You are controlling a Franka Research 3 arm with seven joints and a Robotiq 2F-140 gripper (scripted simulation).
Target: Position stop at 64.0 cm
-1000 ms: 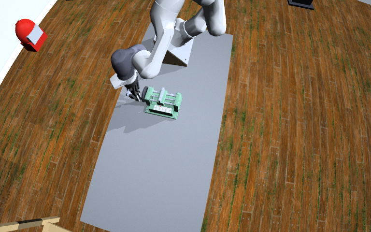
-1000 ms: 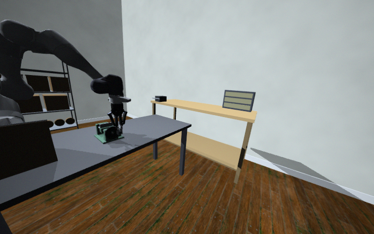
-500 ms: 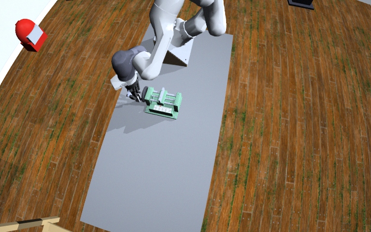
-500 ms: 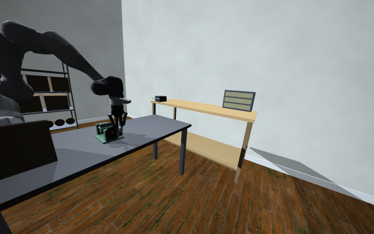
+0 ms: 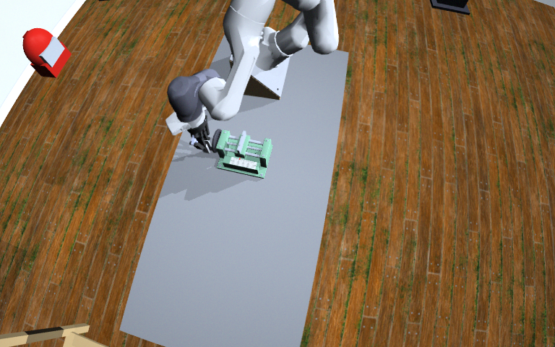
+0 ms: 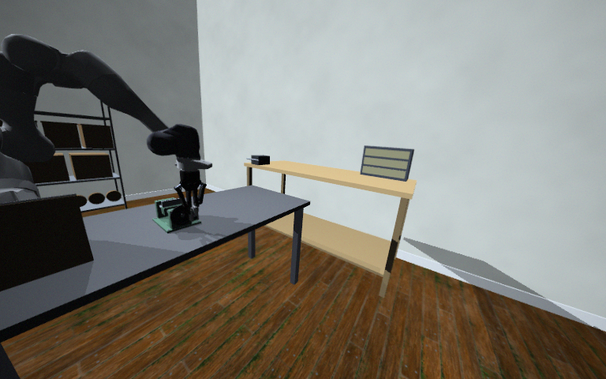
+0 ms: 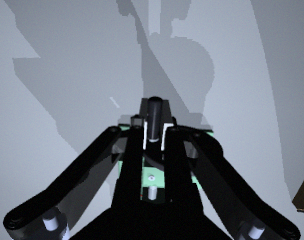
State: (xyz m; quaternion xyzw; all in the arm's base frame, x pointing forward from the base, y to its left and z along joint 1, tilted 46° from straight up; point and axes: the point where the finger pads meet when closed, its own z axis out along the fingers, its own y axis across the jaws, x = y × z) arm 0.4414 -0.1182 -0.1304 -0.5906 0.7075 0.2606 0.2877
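The dark handwheel is 10 mm behind my hand, 20 mm to the left of it and 10 mm below it. Round my hand: stop carriage (140 mm to the left, 10 mm above).
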